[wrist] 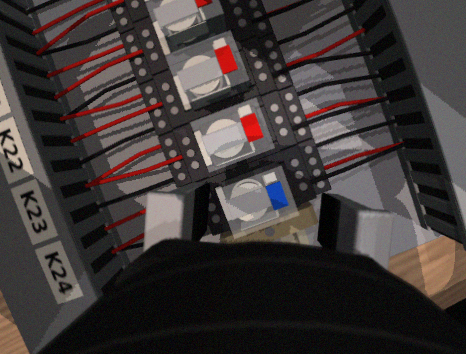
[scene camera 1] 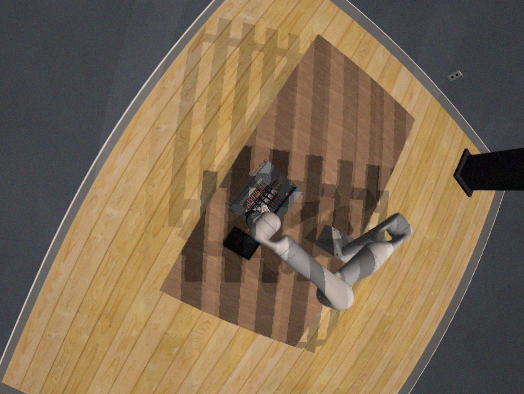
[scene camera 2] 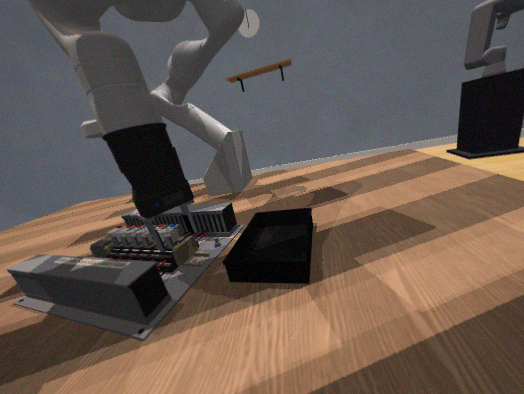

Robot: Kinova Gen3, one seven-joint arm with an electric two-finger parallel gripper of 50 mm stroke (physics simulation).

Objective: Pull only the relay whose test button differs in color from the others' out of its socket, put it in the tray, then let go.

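Pixels of known places: gripper, fingertip midpoint: (wrist: 263,212) (scene camera 2: 177,239); arm's base, link origin: (scene camera 1: 347,254) (scene camera 2: 228,143).
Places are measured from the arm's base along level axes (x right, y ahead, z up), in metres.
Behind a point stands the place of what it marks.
The relay with the blue test button (wrist: 250,202) {x -0.101, y 0.501, z -0.102 m} (scene camera 2: 173,233) {x -0.112, y 0.504, z -0.110 m} sits in its socket at the end of the row, beside the tan end block (scene camera 2: 185,251) {x -0.125, y 0.505, z -0.144 m}. The neighbouring relays, such as this one (wrist: 230,140) {x -0.076, y 0.498, z -0.102 m}, have red test buttons and sit in their sockets. My gripper (wrist: 263,212) {x -0.111, y 0.498, z -0.125 m} (scene camera 2: 174,235) {x -0.111, y 0.498, z -0.125 m} is open, pointing down, with one finger on each side of the blue-button relay and gaps visible between in the wrist view. In the first scene view the arm mostly hides the gripper. The black tray (scene camera 1: 241,243) {x -0.278, y 0.457, z -0.167 m} (scene camera 2: 270,270) {x -0.285, y 0.540, z -0.150 m} stands beside the panel and looks empty.
The grey panel (scene camera 2: 180,290) {x -0.154, y 0.566, z -0.167 m} carries two slotted wire ducts (scene camera 2: 85,282) {x -0.070, y 0.618, z -0.111 m} (scene camera 2: 212,220) {x -0.133, y 0.419, z -0.129 m}, one along each side of the relay row. Red and black wires run from the sockets to the ducts. Labels K22, K23 and K24 (wrist: 59,271) {x -0.096, y 0.589, z -0.107 m} show on one duct.
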